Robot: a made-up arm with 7 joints.
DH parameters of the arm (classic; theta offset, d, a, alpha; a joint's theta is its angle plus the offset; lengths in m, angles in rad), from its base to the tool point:
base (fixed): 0 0.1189 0 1.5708
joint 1: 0 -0.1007 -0.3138 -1.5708
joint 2: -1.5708 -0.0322 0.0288 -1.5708
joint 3: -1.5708 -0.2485 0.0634 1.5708
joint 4: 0 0.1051 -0.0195 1.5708
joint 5: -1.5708 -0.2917 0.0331 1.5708
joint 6: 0 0.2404 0.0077 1.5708
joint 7: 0 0.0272 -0.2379 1.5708
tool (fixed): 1.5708 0.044 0 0
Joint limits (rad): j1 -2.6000..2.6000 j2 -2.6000..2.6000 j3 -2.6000..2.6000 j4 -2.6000..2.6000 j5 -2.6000..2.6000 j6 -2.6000..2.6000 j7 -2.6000..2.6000
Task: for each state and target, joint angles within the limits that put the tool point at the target. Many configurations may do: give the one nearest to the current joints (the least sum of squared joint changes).
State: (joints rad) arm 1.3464 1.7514 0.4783 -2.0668 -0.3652 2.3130 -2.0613
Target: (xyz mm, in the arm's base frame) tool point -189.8 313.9 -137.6
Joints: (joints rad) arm 1.7097 1.6484 0.6013 -1.6306 0.0791 2.1168 -2.3116
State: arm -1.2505 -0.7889 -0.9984 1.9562 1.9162 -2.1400 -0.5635
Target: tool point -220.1 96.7 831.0
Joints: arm -1.0929 -0.8463 -0.8112 2.1511 1.5514 -2.1388 -1.0253
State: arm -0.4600 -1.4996 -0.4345 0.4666 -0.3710 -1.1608 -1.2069
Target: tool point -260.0 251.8 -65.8
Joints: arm -0.8711 -1.5120 -0.0647 0.0449 -0.4790 -1.1406 -0.7875
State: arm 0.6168 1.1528 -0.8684 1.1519 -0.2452 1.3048 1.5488
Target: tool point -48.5 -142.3 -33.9
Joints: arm 0.5448 1.4273 -1.3916 1.3038 -0.2542 1.2100 1.4935
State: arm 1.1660 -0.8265 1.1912 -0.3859 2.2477 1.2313 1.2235
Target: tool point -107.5 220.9 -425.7
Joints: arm 1.6839 -1.4223 1.2154 -0.6684 2.1663 1.3599 1.8840
